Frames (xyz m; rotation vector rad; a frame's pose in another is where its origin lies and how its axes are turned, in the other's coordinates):
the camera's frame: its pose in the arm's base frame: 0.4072 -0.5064 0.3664 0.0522 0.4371 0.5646
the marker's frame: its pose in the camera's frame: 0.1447 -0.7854 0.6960 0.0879 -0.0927 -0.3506
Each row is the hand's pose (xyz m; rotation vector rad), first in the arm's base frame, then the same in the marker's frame.
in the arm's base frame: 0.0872 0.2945 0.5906 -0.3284 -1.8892 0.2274
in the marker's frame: -0.6656 1.4801 -0.6752 -0.6458 -2.1962 0.1175
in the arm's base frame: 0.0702 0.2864 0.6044 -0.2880 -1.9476 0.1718
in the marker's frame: -0.6877 1.4768 -0.6682 -0.5989 -2.2641 0.0736
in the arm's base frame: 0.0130 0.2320 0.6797 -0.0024 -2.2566 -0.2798
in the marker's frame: -0.7775 1.4425 -0.6168 -0.2358 -2.6394 -0.3102
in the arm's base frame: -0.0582 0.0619 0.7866 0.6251 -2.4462 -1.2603
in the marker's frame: -0.9152 1.3012 -0.5359 -0.6280 2.7812 1.1393
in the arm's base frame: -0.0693 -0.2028 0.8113 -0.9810 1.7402 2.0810
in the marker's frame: -0.9886 1.0473 -0.5051 -1.0873 1.6634 1.5997
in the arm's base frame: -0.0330 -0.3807 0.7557 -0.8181 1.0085 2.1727
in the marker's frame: -0.9726 0.8606 -0.5354 -1.0647 0.9486 1.7419
